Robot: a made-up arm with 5 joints.
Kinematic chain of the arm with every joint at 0, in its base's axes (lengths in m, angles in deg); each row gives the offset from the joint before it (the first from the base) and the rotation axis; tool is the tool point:
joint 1: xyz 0 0 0.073 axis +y
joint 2: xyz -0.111 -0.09 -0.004 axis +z
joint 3: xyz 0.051 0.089 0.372 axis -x
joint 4: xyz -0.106 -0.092 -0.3 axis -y
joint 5: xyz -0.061 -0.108 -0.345 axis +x
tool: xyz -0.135 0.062 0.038
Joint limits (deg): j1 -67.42..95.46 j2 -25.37..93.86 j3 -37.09..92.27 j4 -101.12..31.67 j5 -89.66..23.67
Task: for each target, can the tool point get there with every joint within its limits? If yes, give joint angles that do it. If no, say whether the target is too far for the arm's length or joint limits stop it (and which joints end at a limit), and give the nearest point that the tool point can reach.
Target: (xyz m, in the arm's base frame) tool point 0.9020 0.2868 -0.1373
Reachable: no: joint limits stop it (at a limit: joint 2, joint 3, joint 4, joint 5) | nearest point 0.7579 -0.0543 -0.1037 | short by 0.372 m
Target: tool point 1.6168 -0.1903 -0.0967
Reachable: no: too far | nearest point 0.7780 -0.1555 -0.0087 | short by 0.844 m
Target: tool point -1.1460 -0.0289 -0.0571
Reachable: no: joint limits stop it (at a limit: joint 2, joint 3, joint 5) | nearest point -0.8627 -0.1096 -0.0249 | short by 0.296 m
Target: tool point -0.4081 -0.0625 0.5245
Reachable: yes | joints 27.22 -7.51 -8.28 -85.66 -69.17
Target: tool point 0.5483 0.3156 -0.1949
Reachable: no: joint limits stop it (at a limit: joint 1, joint 2, joint 5) | nearest point 0.3154 0.2375 -0.1159 | short by 0.258 m
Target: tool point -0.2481 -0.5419 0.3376
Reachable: yes | joints -13.54 54.07 50.64 -62.02 13.82
